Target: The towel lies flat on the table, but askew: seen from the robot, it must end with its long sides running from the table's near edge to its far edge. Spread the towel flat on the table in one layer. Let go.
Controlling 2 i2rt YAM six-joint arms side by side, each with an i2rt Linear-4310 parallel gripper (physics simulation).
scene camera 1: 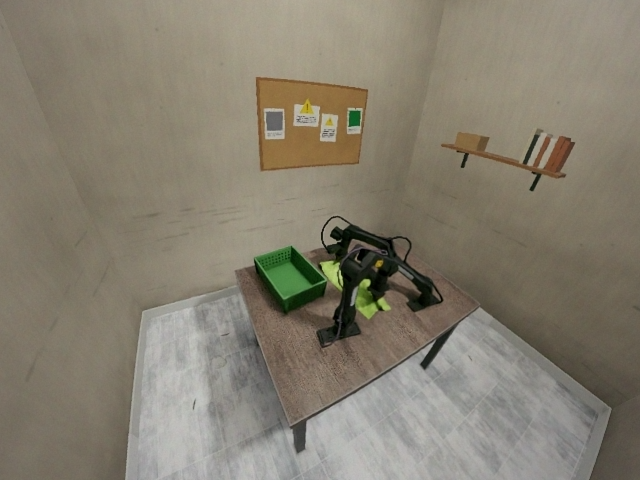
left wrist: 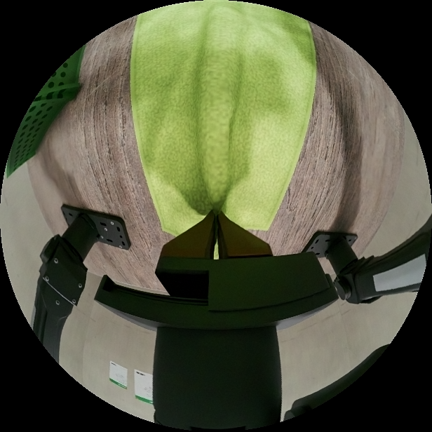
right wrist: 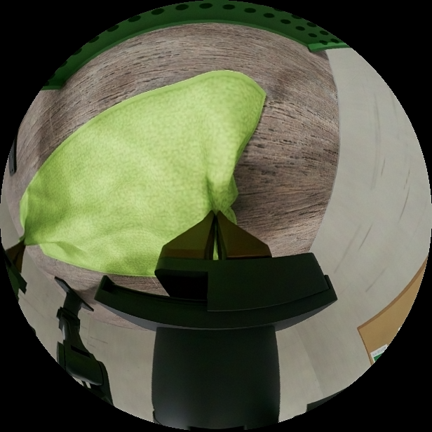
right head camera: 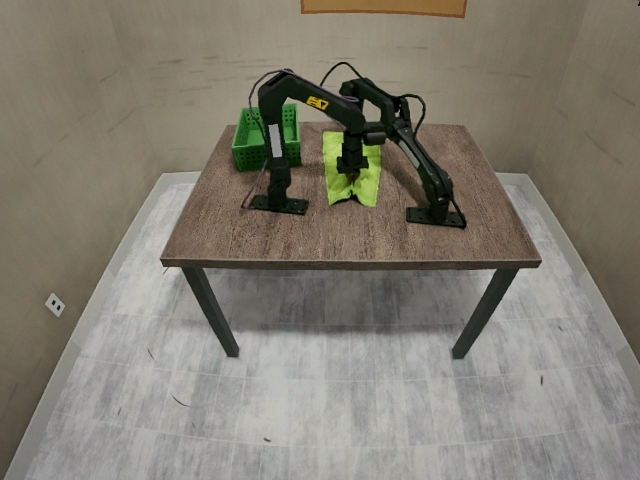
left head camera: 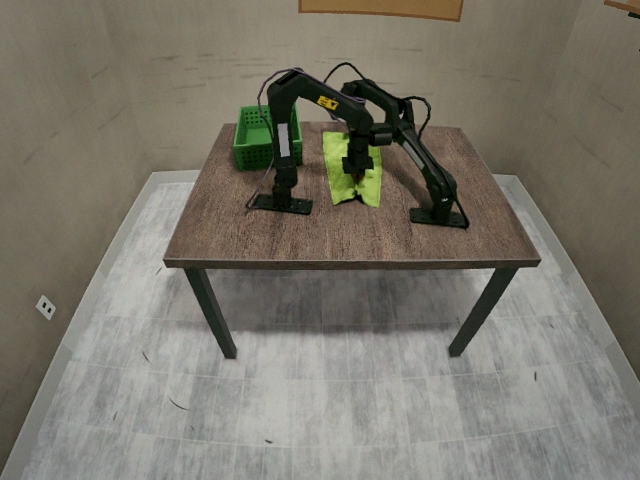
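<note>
The lime-green towel (left head camera: 338, 178) (right head camera: 337, 180) (scene camera 1: 365, 302) (left wrist: 260, 100) (right wrist: 125, 165) runs with its long sides from near to far, between the two arm bases. It bunches into a ridge at each gripped short edge. My left gripper (left head camera: 357, 178) (right head camera: 353, 176) (left wrist: 215, 215) is shut on the middle of the near short edge, low over the table; both near corners hang beside it. My right gripper (right wrist: 215, 215) is shut on the far short edge. In both head camera views the right gripper is hidden behind the left arm.
A green basket (left head camera: 267, 155) (right head camera: 266, 157) (scene camera 1: 305, 298) (left wrist: 45, 112) (right wrist: 170, 17) stands left of the towel on the wooden table (left head camera: 310, 242) (right head camera: 310, 242) (scene camera 1: 330, 382). The two arms cross closely above the towel.
</note>
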